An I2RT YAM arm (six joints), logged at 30 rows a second.
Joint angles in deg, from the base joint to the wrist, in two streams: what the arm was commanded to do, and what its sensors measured. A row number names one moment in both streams.
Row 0, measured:
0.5 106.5 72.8 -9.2 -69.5 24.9
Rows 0 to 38, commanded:
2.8 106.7 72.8 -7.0 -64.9 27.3
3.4 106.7 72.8 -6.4 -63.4 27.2
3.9 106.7 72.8 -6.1 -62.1 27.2
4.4 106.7 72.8 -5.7 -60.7 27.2
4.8 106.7 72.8 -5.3 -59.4 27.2
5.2 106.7 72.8 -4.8 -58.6 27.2
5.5 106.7 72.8 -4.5 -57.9 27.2
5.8 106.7 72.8 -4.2 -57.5 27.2
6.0 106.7 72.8 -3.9 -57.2 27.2
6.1 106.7 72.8 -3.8 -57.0 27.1
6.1 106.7 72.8 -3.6 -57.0 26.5
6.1 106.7 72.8 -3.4 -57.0 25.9
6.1 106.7 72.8 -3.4 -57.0 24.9
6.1 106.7 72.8 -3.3 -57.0 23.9
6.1 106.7 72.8 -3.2 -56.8 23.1
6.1 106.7 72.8 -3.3 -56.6 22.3
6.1 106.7 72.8 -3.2 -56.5 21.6
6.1 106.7 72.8 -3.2 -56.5 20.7
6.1 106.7 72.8 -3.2 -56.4 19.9
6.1 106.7 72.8 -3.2 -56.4 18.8
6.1 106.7 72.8 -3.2 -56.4 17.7
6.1 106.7 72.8 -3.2 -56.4 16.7
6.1 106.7 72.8 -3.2 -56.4 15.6
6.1 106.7 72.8 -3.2 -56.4 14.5
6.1 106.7 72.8 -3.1 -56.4 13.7
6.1 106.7 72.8 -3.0 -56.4 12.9
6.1 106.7 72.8 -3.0 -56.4 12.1
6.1 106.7 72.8 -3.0 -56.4 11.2
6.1 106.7 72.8 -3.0 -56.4 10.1
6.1 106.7 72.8 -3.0 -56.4 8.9
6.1 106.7 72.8 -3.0 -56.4 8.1
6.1 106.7 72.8 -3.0 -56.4 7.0
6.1 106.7 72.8 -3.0 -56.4 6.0
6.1 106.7 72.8 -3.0 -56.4 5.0
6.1 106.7 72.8 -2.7 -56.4 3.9
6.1 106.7 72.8 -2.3 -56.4 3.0
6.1 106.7 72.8 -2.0 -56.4 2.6
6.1 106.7 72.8 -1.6 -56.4 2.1
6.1 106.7 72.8 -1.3 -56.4 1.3
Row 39, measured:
6.0 106.5 72.8 -2.3 -56.4 5.6
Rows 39 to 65, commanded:
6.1 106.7 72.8 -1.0 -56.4 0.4
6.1 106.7 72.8 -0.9 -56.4 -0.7
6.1 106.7 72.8 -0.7 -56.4 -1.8
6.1 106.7 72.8 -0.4 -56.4 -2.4
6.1 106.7 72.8 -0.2 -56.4 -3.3
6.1 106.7 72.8 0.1 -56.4 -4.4
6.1 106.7 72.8 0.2 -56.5 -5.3
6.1 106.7 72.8 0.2 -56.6 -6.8
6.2 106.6 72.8 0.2 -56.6 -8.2
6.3 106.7 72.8 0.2 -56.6 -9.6
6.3 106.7 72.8 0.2 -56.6 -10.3
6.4 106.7 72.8 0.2 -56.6 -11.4
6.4 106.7 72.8 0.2 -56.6 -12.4
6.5 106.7 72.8 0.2 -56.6 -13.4
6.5 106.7 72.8 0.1 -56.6 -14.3
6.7 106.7 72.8 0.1 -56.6 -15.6
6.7 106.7 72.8 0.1 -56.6 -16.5
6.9 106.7 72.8 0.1 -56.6 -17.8
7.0 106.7 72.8 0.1 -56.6 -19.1
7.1 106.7 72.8 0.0 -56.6 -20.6
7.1 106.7 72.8 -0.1 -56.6 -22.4
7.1 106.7 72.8 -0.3 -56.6 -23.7
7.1 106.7 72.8 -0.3 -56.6 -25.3
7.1 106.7 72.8 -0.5 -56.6 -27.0
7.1 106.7 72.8 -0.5 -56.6 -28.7
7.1 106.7 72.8 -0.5 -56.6 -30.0
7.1 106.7 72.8 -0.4 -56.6 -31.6
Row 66, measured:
6.9 106.5 72.8 -0.7 -56.3 -23.4
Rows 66 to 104, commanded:
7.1 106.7 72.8 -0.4 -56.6 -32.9
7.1 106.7 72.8 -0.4 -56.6 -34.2
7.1 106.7 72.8 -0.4 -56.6 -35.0
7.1 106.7 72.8 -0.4 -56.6 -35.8
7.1 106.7 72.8 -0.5 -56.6 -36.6
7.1 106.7 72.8 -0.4 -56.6 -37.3
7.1 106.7 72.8 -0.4 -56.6 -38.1
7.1 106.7 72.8 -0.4 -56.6 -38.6
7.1 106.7 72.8 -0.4 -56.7 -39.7
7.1 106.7 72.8 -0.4 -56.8 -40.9
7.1 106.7 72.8 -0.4 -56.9 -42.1
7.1 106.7 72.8 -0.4 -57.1 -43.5
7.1 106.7 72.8 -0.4 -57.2 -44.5
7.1 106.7 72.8 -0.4 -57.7 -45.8
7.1 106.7 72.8 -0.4 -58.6 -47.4
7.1 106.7 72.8 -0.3 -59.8 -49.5
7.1 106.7 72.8 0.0 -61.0 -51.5
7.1 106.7 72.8 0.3 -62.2 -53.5
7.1 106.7 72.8 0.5 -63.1 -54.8
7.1 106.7 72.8 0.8 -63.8 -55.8
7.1 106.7 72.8 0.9 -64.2 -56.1
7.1 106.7 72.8 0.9 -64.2 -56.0
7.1 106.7 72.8 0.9 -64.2 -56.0
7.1 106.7 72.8 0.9 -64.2 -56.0
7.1 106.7 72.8 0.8 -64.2 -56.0
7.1 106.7 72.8 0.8 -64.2 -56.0
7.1 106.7 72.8 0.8 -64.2 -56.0
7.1 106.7 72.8 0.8 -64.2 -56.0
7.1 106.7 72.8 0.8 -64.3 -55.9
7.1 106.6 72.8 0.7 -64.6 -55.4
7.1 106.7 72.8 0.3 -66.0 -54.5
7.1 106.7 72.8 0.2 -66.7 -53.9
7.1 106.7 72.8 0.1 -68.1 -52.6
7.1 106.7 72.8 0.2 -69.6 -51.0
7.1 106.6 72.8 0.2 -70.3 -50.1
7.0 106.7 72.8 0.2 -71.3 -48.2
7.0 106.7 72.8 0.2 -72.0 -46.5
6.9 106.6 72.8 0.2 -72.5 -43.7
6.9 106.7 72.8 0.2 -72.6 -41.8
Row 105, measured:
6.9 106.5 72.8 0.2 -68.6 -49.5
